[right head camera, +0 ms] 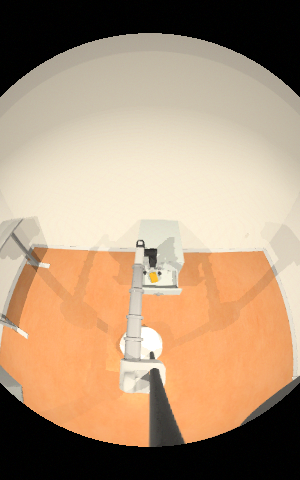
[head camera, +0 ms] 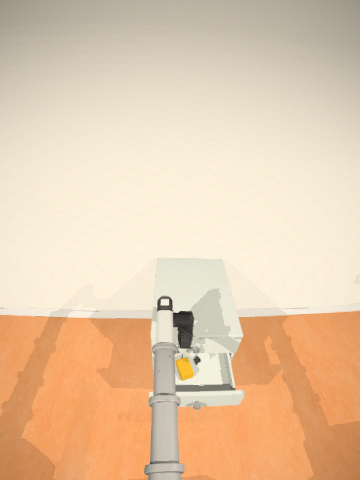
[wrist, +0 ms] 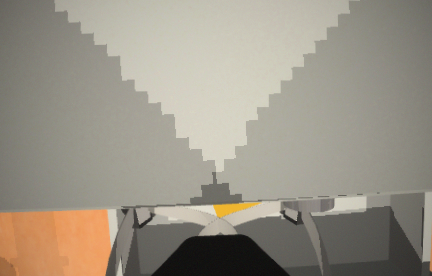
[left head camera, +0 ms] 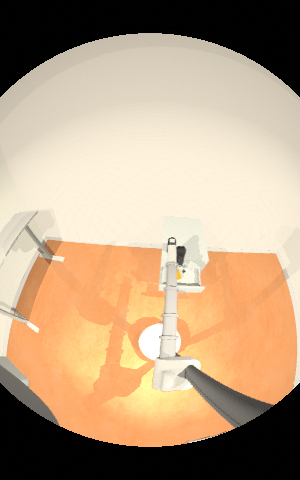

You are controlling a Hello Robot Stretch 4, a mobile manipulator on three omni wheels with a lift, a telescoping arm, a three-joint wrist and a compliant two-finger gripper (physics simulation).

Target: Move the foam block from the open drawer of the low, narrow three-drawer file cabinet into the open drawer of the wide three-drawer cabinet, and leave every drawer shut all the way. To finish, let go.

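Pixels of known places: gripper, between the fingertips: (right head camera: 151, 274) (head camera: 182, 362); robot's base, origin of its link: (right head camera: 141, 343) (left head camera: 158, 340).
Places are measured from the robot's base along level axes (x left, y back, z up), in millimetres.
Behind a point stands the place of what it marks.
Note:
The yellow foam block (head camera: 184, 370) @(x -98, y -635, z 408 mm) (left head camera: 178, 274) @(x -121, y -644, z 409 mm) (right head camera: 153, 278) @(x -104, y -628, z 409 mm) (wrist: 231, 209) @(x -101, y -613, z 409 mm) lies in the open drawer (head camera: 220, 398) @(x -246, y -490, z 433 mm) (left head camera: 196, 288) @(x -278, y -489, z 449 mm) (right head camera: 171, 291) @(x -264, y -489, z 426 mm) (wrist: 340, 240) @(x -248, y -542, z 364 mm) of the low, narrow file cabinet (head camera: 190, 280) @(x -145, y -1048, z 618 mm) (left head camera: 182, 228) @(x -145, y -1055, z 618 mm) (right head camera: 159, 230) @(x -160, y -1062, z 617 mm) (wrist: 225, 75) @(x -95, y -733, z 618 mm). A knob shows on the cabinet front above this drawer. My gripper (head camera: 184, 359) @(x -87, y -650, z 460 mm) (right head camera: 152, 273) @(x -87, y -650, z 460 mm) (wrist: 217, 192) @(x -87, y -650, z 460 mm) is open, with its fingers apart at the back part of the drawer, near the block. The cabinet top's edge hides the fingertips and most of the block in the wrist view. I cannot identify the wide cabinet.
The arm (head camera: 165, 425) @(x -2, y -274, z 878 mm) (left head camera: 170, 305) @(x 1, y -239, z 878 mm) (right head camera: 134, 305) @(x 0, y -248, z 878 mm) reaches over the drawer's left side. The wall (head camera: 180, 175) @(x -75, y -1289, z 1142 mm) stands behind the cabinet. White furniture with legs (left head camera: 37, 242) (right head camera: 24, 242) stands at the left. A grey box-like piece (left head camera: 14, 372) (right head camera: 11, 390) shows at the lower left.

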